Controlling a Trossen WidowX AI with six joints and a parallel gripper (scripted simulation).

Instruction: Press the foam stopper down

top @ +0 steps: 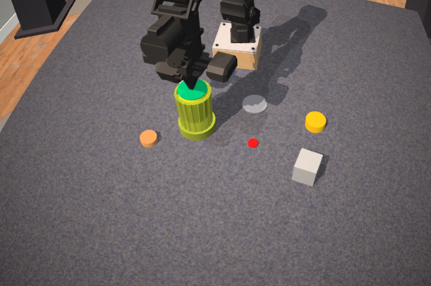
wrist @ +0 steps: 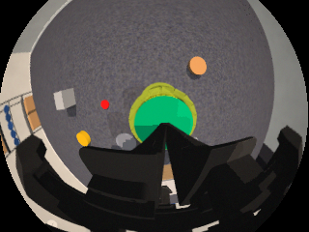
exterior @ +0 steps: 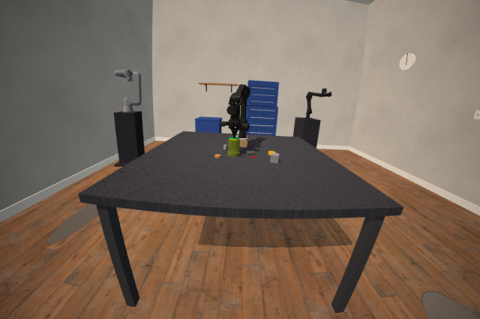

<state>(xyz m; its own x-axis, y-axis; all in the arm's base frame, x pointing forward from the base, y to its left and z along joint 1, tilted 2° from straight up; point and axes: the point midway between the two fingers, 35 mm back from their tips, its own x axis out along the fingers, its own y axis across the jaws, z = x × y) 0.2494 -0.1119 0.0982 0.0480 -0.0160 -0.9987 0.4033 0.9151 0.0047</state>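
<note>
Now: the green foam stopper 5 cm below my hand. Also, from my hand: red dot: 6 cm ahead, 12 cm to the left, 15 cm below; grey disc: 6 cm behind, 13 cm to the left, 15 cm below; orange disc: 4 cm ahead, 11 cm to the right, 15 cm below.
</note>
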